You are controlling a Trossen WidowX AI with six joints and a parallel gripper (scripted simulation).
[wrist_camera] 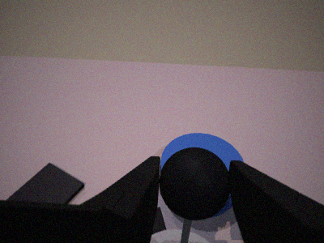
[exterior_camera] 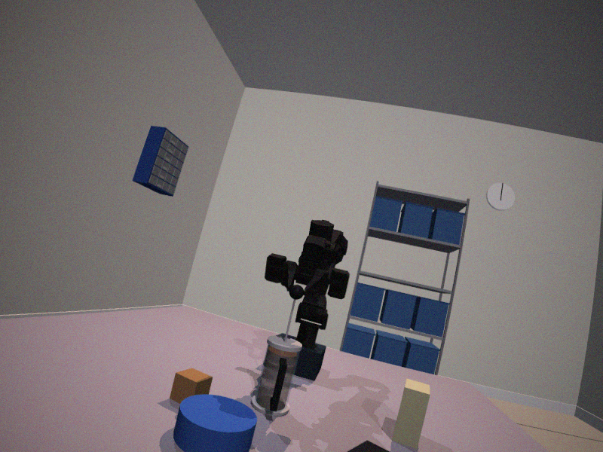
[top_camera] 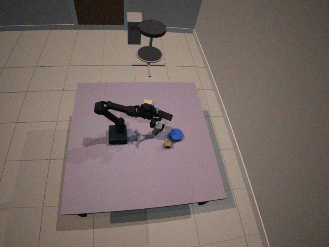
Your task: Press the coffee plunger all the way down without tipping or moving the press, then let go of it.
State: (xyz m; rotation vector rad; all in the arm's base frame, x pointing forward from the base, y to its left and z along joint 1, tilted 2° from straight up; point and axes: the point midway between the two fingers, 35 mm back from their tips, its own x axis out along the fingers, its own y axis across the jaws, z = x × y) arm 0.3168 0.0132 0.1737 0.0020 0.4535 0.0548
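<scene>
The glass coffee press is 130 mm below my gripper tip. The rest, counted from my gripper tip: pale yellow block: 280 mm to the left, 190 mm below, 90 mm behind; then blue round tub: 220 mm below, 160 mm ahead, 30 mm to the right.
</scene>
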